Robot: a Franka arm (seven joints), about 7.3 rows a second.
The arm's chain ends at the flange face. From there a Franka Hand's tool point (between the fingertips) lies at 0.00 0.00 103.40 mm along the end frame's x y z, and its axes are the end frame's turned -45 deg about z.
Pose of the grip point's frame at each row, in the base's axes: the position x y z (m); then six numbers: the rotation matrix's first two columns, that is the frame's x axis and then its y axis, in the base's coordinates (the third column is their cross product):
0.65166 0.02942 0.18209 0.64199 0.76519 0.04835 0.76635 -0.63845 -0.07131
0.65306 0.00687 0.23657 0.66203 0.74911 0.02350 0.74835 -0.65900 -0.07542
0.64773 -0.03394 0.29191 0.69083 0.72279 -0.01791 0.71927 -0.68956 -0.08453
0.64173 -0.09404 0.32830 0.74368 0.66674 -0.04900 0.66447 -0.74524 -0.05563
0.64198 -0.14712 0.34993 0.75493 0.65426 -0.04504 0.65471 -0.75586 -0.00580
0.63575 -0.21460 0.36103 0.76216 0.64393 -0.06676 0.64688 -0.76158 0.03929
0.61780 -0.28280 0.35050 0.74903 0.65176 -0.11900 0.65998 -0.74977 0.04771
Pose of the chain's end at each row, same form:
0.65411 0.02086 0.28511 0.99585 0.08962 -0.01624 0.08794 -0.99252 -0.08461
0.65730 -0.00011 0.33965 0.99729 0.06372 -0.03671 0.06104 -0.99568 -0.06995
0.65532 -0.03865 0.39492 0.99709 0.02350 -0.07244 0.02011 -0.99868 -0.04711
0.64934 -0.09495 0.43142 0.99571 -0.05551 -0.07398 -0.05601 -0.99842 -0.00469
0.64589 -0.14452 0.45322 0.99677 -0.07184 -0.03595 -0.07087 -0.99711 0.02775
0.63839 -0.20704 0.46412 0.99634 -0.08319 -0.01942 -0.08152 -0.99385 0.07499
0.62381 -0.27098 0.45305 0.99632 -0.06930 -0.05041 -0.06297 -0.99103 0.11788

